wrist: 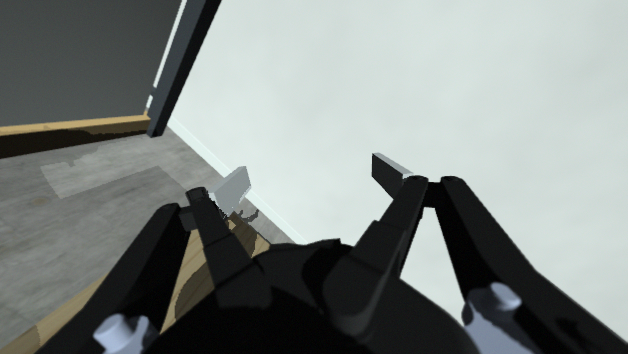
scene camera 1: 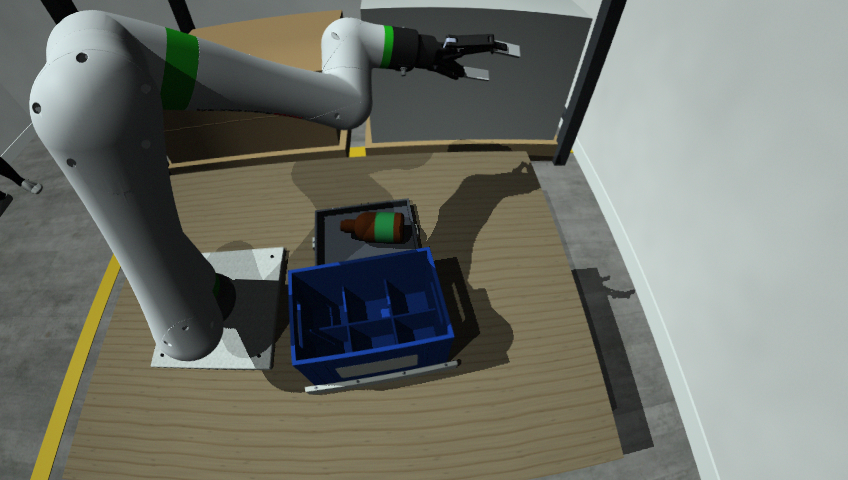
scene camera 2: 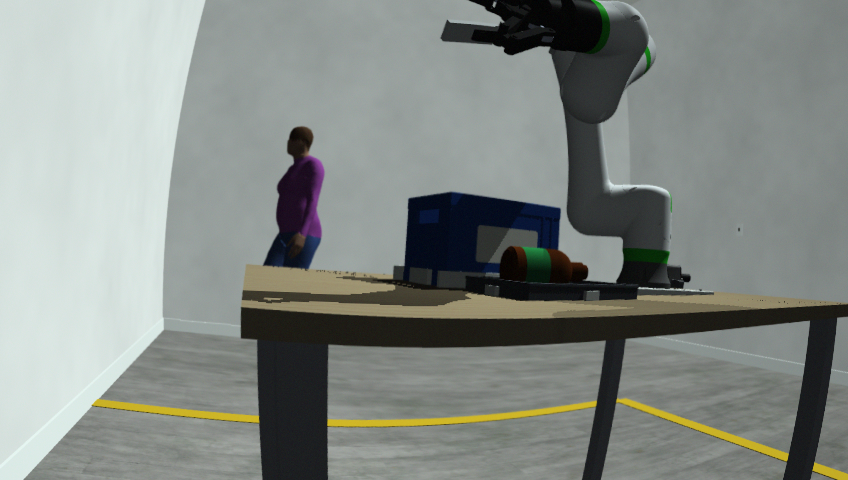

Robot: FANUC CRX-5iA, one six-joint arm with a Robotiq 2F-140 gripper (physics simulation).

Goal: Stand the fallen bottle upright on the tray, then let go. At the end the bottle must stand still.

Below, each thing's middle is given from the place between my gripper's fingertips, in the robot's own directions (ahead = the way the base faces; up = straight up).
Scene:
I see my gripper 32 cm above the brown bottle (scene camera 2: 524, 264), 31 cm past it and 24 cm to the left of it. From my hand the other things lie so: dark grey tray (scene camera 1: 332, 245) (35 cm below, 33 cm behind, 24 cm to the right); blue crate (scene camera 1: 378, 315) (51 cm to the right, 29 cm behind, 27 cm below).

